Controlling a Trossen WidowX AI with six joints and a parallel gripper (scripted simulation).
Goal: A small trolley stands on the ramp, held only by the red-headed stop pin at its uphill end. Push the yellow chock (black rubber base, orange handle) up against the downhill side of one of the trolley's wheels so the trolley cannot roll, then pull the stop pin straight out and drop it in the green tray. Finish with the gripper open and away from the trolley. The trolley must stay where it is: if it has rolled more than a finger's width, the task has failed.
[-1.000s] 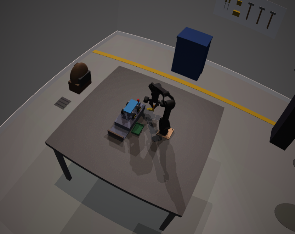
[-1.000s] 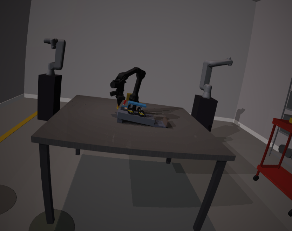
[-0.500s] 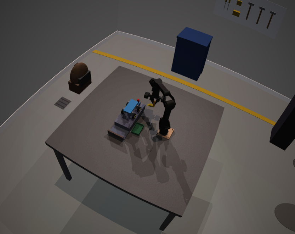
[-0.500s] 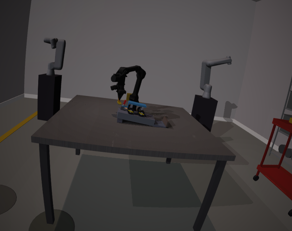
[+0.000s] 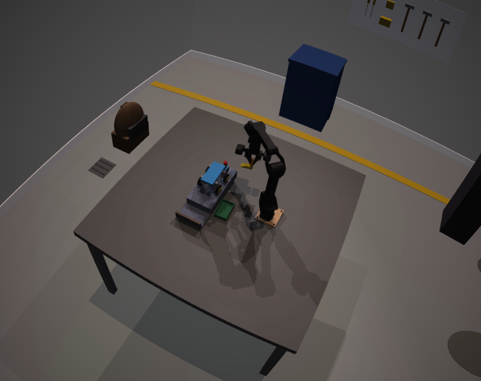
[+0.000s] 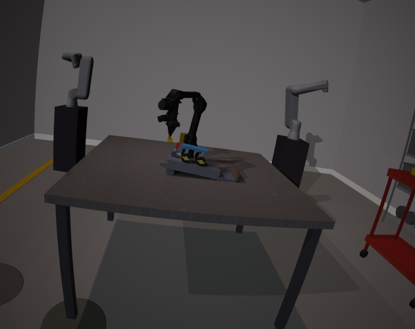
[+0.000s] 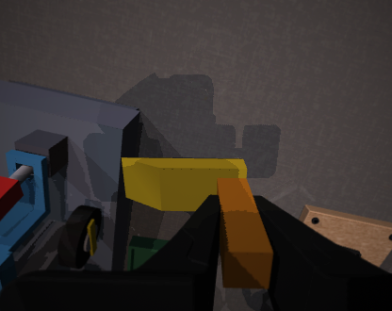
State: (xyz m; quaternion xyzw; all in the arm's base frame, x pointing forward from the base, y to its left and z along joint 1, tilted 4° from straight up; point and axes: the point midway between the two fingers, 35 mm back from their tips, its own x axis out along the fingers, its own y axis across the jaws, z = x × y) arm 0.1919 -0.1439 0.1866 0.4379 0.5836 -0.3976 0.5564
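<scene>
Right now the yellow chock is 2 cm ahead of my gripper tip, 1 cm to the left of it and 1 cm below it. From my gripper tip the other things lie so: grey ramp (14 cm ahead, 16 cm to the left, 13 cm below); then red-headed stop pin (13 cm ahead, 5 cm to the left, 5 cm below); then blue trolley (14 cm ahead, 16 cm to the left, 6 cm below).
</scene>
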